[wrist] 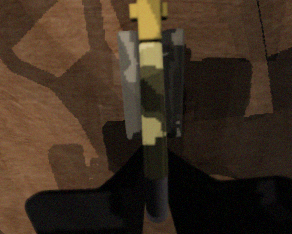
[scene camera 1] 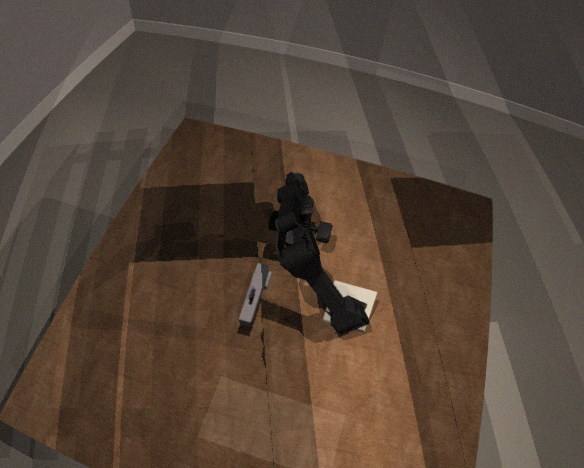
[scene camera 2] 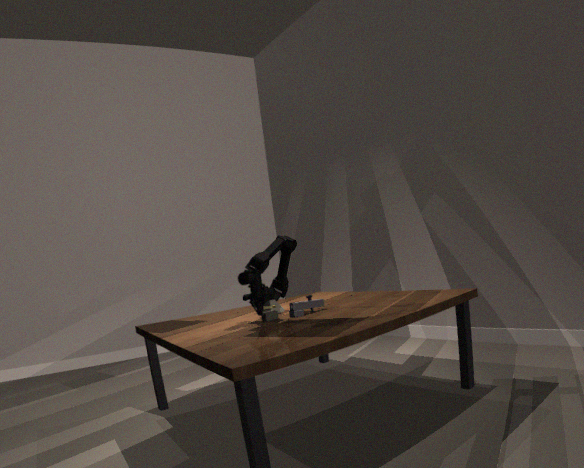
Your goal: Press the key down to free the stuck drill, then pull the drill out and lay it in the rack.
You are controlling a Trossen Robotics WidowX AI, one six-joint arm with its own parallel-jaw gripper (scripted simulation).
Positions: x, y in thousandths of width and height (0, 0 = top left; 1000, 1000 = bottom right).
Labels:
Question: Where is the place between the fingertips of the gripper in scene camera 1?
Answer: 511, 516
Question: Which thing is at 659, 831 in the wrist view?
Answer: The gripper.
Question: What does the gripper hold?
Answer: A drill.

